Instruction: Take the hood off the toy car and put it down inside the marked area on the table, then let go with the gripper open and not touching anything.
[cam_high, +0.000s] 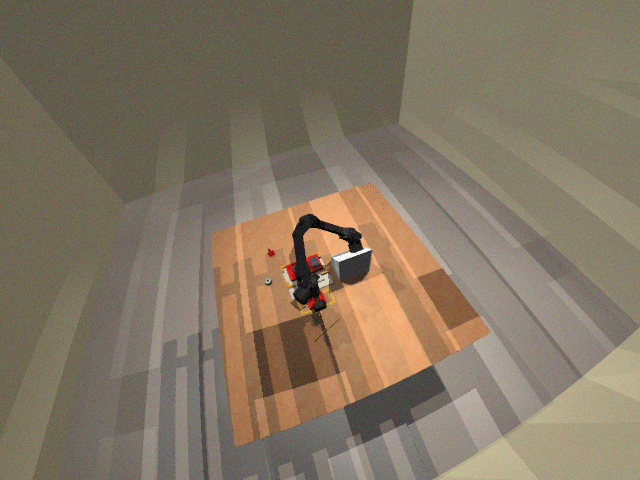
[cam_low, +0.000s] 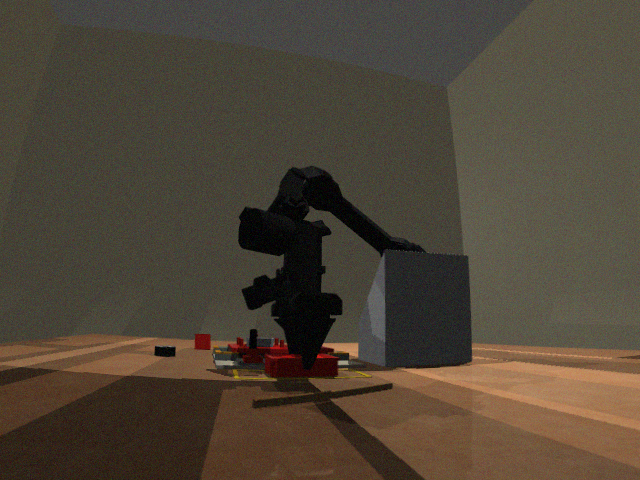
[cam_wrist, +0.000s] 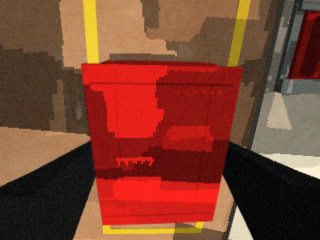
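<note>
The hood is 10 mm above my gripper tip. Round my gripper tip: thin wooden stick (160 mm to the left, 20 mm ahead, 10 mm below); then dark wheel (240 mm to the right, 200 mm ahead).
</note>
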